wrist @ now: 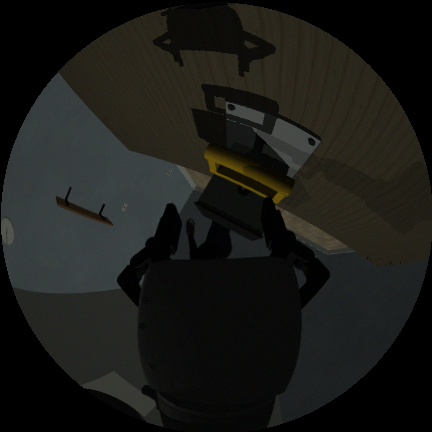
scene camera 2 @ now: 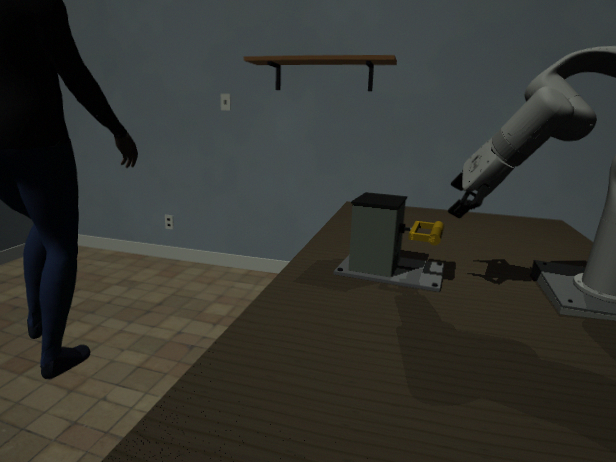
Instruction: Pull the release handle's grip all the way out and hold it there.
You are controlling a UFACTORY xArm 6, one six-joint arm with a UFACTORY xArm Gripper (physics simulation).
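The release handle's yellow grip [scene camera 2: 438,232] [wrist: 250,170] is a frame with a thick round bar, standing out from the side of a grey box [scene camera 2: 372,242] [wrist: 231,199] with a black lid. A short dark stem shows between box and grip in the scene view. The box stands on a grey base plate [scene camera 2: 415,279] [wrist: 301,142]. My gripper [scene camera 2: 456,196] [wrist: 219,209] is open and empty. It is above the grip and on the robot's side of it, tilted down toward the box, not touching either. In the wrist view the grip lies beyond the fingertips, toward the top and right.
The housing stands on a wooden table [scene camera 2: 300,360] [wrist: 125,110]. The robot's base plate [scene camera 2: 557,292] is at the table's right. A person [scene camera 2: 52,225] [wrist: 217,242] stands on the tiled floor beyond the table's left edge. A wooden shelf [scene camera 2: 320,60] [wrist: 84,211] hangs on the wall.
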